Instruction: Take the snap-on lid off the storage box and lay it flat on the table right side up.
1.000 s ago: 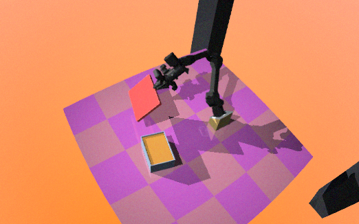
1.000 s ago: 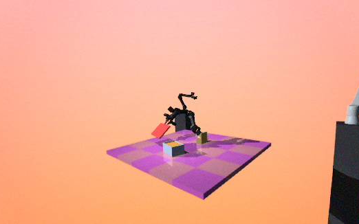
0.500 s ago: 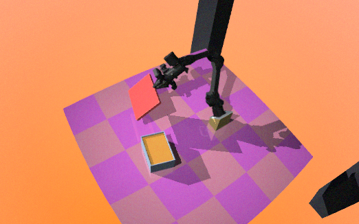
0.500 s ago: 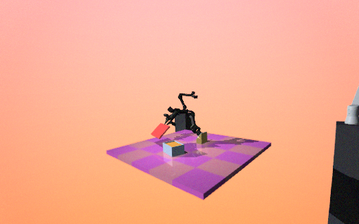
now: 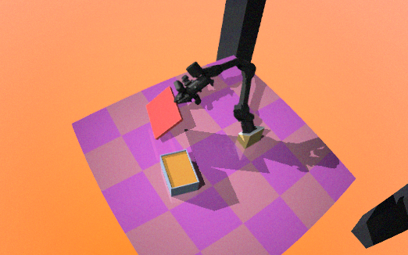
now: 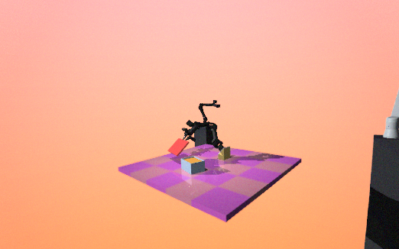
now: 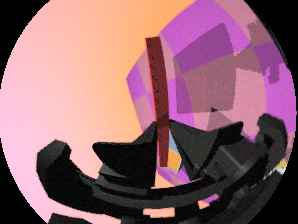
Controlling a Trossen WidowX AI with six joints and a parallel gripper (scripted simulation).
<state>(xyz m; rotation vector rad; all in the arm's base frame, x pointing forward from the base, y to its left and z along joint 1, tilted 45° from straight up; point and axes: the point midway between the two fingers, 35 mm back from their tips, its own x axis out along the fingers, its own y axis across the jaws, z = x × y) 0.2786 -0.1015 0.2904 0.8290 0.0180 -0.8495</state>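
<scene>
The red lid is 6 cm ahead of my gripper tip, 2 cm to the right of it and 5 cm below it. From my gripper tip the other things lie so: storage box (15 cm ahead, 27 cm to the left, 17 cm below).
</scene>
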